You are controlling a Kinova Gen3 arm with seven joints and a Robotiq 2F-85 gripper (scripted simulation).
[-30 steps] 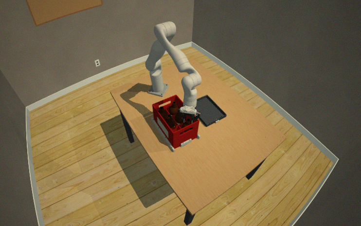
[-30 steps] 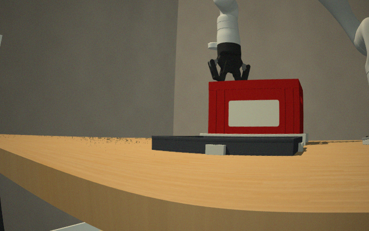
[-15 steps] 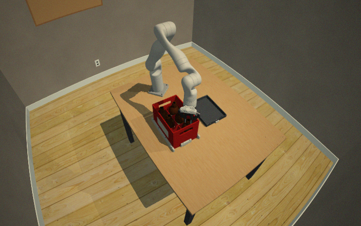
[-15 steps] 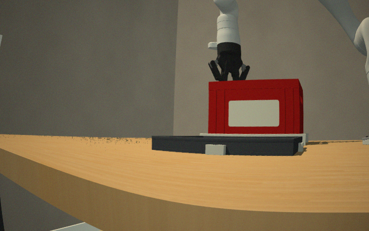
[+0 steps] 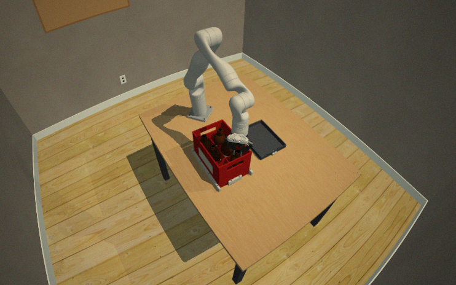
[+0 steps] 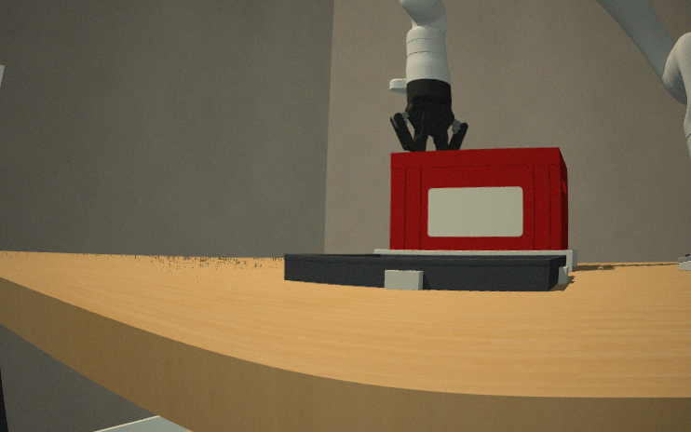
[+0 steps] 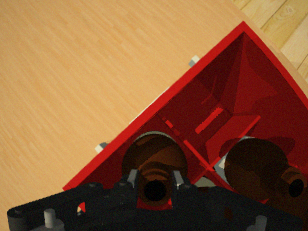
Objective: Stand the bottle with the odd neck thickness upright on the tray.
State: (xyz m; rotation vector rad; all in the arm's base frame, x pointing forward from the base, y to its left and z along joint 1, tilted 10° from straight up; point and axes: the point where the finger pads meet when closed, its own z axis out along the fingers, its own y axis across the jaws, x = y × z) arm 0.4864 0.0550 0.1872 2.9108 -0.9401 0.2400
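My hand is 7 cm above the glass bottle. Also, from my hand: dark grey tray 15 cm behind, 23 cm to the left, 14 cm below; red crate 8 cm behind, 6 cm to the right, 7 cm below.
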